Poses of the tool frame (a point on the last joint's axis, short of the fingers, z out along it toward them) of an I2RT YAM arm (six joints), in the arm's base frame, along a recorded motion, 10 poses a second.
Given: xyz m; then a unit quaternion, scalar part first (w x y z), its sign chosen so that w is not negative.
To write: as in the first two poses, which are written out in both.
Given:
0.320 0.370 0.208 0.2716 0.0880 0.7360 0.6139
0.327 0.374 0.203 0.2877 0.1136 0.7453 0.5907
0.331 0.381 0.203 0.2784 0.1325 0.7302 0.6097
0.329 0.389 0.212 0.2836 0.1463 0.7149 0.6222
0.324 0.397 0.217 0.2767 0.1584 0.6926 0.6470
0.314 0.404 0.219 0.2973 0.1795 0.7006 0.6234
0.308 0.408 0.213 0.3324 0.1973 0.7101 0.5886
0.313 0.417 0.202 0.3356 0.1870 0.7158 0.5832
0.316 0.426 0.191 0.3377 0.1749 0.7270 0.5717
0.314 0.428 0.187 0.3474 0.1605 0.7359 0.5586
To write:
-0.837 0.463 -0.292 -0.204 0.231 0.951 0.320 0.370 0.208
-0.809 0.509 -0.295 -0.171 0.276 0.946 0.327 0.374 0.203
-0.810 0.533 -0.245 -0.146 0.221 0.964 0.331 0.381 0.203
-0.796 0.562 -0.223 -0.144 0.183 0.973 0.329 0.389 0.212
-0.797 0.577 -0.178 -0.139 0.113 0.984 0.324 0.397 0.217
-0.759 0.622 -0.193 -0.119 0.158 0.980 0.314 0.404 0.219
-0.701 0.671 -0.240 -0.111 0.229 0.967 0.308 0.408 0.213
-0.705 0.659 -0.262 -0.124 0.250 0.960 0.313 0.417 0.202
-0.711 0.640 -0.291 -0.132 0.285 0.949 0.316 0.426 0.191
-0.707 0.624 -0.332 -0.152 0.324 0.934 0.314 0.428 0.187

